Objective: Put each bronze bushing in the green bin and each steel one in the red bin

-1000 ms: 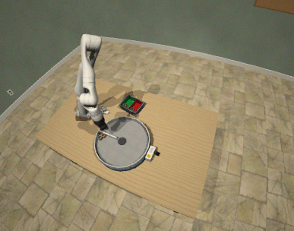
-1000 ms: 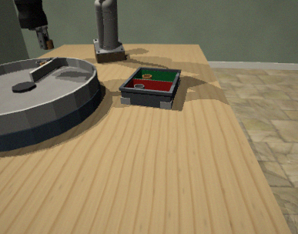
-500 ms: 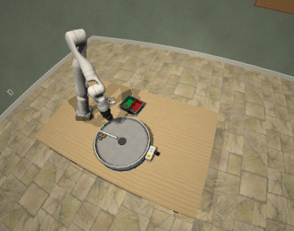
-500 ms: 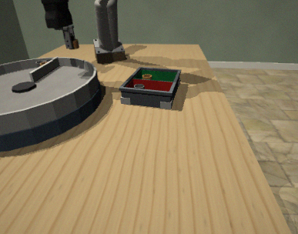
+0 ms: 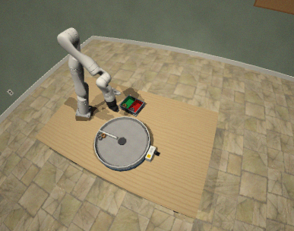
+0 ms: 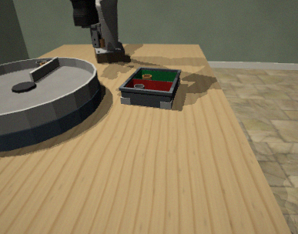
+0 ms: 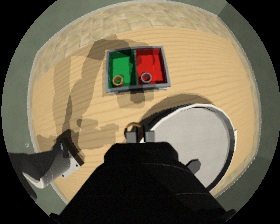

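Now: the bin 17 cm to the left of my hand, 13 cm below it and 1 cm ahead of it. From my hand the other things lie so: grey turntable 17 cm to the right, 15 cm ahead, 10 cm below.
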